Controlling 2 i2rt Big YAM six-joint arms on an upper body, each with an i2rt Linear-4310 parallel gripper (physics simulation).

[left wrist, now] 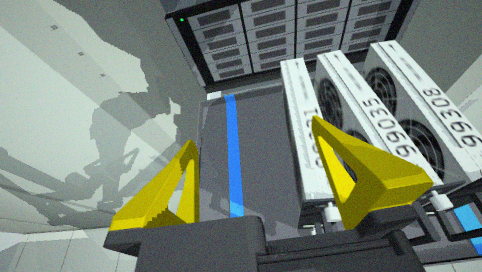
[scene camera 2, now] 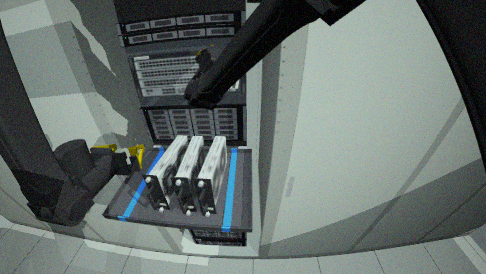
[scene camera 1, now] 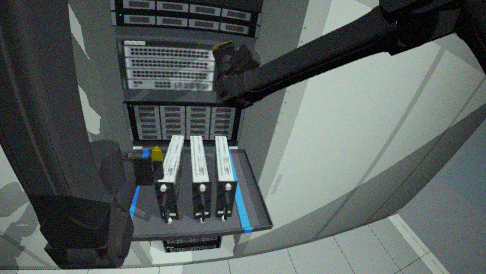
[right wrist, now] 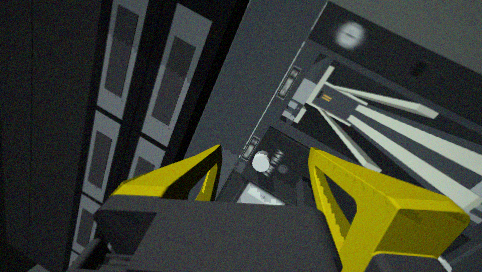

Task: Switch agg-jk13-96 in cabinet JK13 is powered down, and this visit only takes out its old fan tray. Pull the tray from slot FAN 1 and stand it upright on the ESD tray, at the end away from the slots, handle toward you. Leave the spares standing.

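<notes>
In the right wrist view, the old fan tray's dark faceplate (right wrist: 292, 150) with a white knob sits in slot FAN 1, between my right fingertips in the picture. My right gripper (right wrist: 264, 153) (scene camera 1: 223, 46) (scene camera 2: 204, 52) is partly open and holds nothing, at the right end of the switch (scene camera 1: 170, 65) (scene camera 2: 165, 75). My left gripper (left wrist: 251, 133) (scene camera 2: 121, 150) is wide open and empty, at the left side of the ESD tray (scene camera 1: 255, 200) (scene camera 2: 242, 190) (left wrist: 262, 150). Three spares stand upright there: left (scene camera 1: 173, 155) (scene camera 2: 169, 157), middle (scene camera 1: 199, 157) (scene camera 2: 192, 155), right (scene camera 1: 223, 157) (scene camera 2: 215, 157).
The FAN 2 opening (right wrist: 345, 117) beside the fan tray shows light rails inside. A drive unit (scene camera 1: 172, 122) (scene camera 2: 192, 125) (left wrist: 270, 35) sits between switch and ESD tray. Blue tape strips (scene camera 1: 241, 205) (scene camera 2: 230, 192) (left wrist: 234, 150) cross the tray. My left finger overlaps the nearest spare in the left wrist view.
</notes>
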